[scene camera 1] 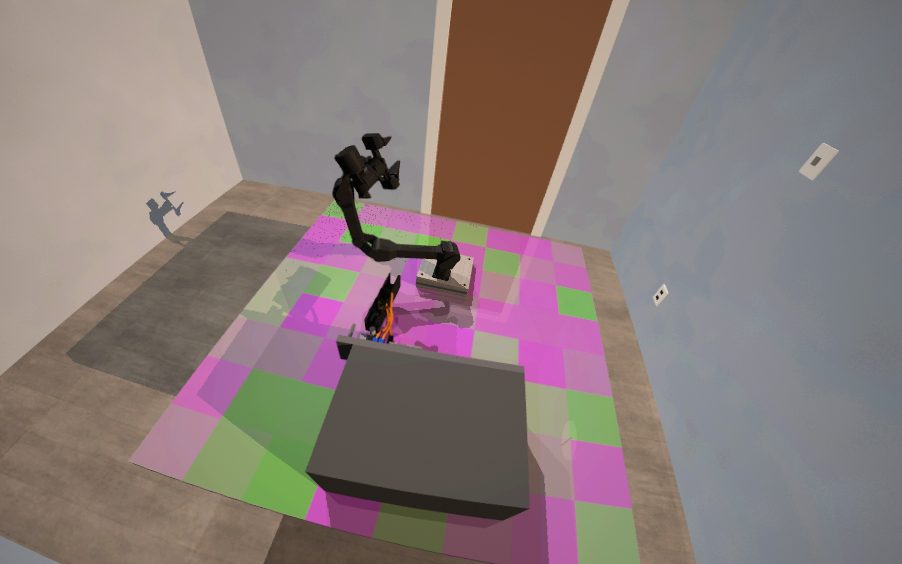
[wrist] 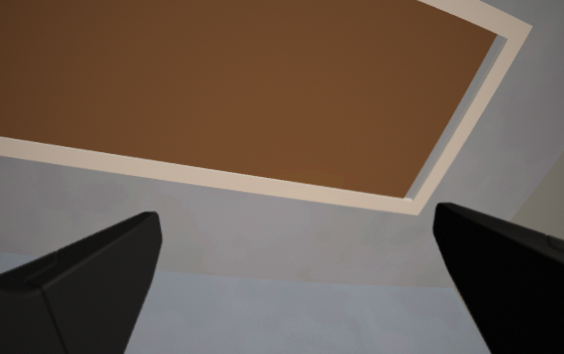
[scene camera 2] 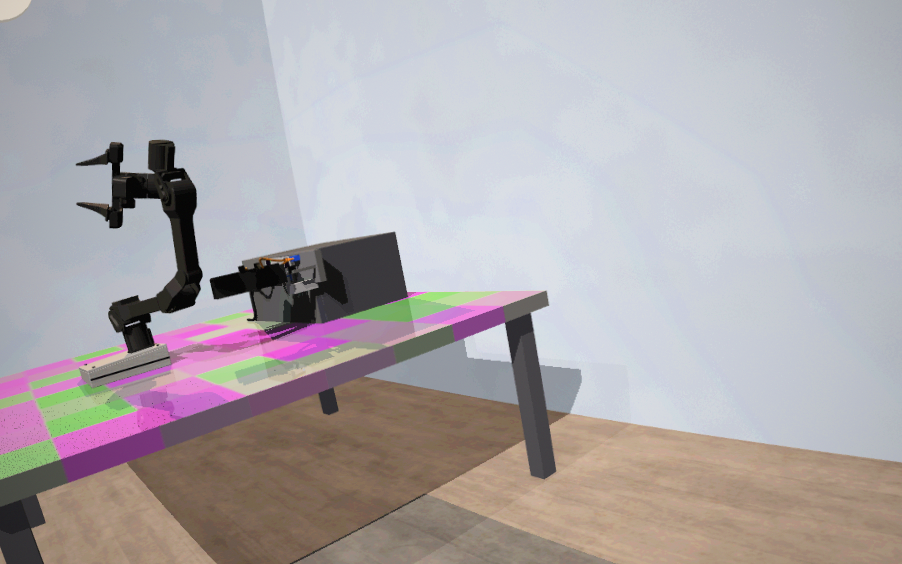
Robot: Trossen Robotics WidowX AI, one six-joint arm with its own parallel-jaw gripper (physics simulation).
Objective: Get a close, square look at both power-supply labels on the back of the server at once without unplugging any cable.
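Places are measured from the arm's base along level axes (x ahead, y left, z up), in millimetres.
Pixels of known places: gripper, fingertip midpoint: [scene camera 1: 394, 149] [wrist: 298, 222] [scene camera 2: 76, 184]; arm's base at its link origin: [scene camera 1: 441, 273] [scene camera 2: 141, 349].
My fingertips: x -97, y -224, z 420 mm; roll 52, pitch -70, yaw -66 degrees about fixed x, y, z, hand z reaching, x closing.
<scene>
Ahead of a thing's pixels: the offset from my fingertips to its top centre. "*": to the spot under its first point. Level surfaces: height alone.
The server [scene camera 1: 429, 425] [scene camera 2: 362, 276] is a large dark grey box on the table. Orange and blue cables @[* 460 mm ahead, 131 mm left, 293 mm down] [scene camera 1: 388, 319] [scene camera 2: 276, 260] and a black arm-like part @[* 428 mm ahead, 100 mm left, 264 mm down] [scene camera 1: 381, 302] [scene camera 2: 232, 282] stick out from its back, on the side towards the robot's base. The power-supply labels cannot be made out in any view. My gripper [scene camera 1: 395, 152] [scene camera 2: 77, 184] [wrist: 298, 222] is open and empty, high above the table and apart from the server. It points away from the server; the wrist view faces the brown door and the wall.
The server stands on a table @[468 mm down] [scene camera 1: 286, 405] [scene camera 2: 425, 307] with a pink and green checked top. The robot's pale base plate [scene camera 1: 442, 287] [scene camera 2: 126, 367] is fixed near the server's back. A brown door [scene camera 1: 518, 99] [wrist: 250, 100] with a pale frame is in the wall beyond the table.
</scene>
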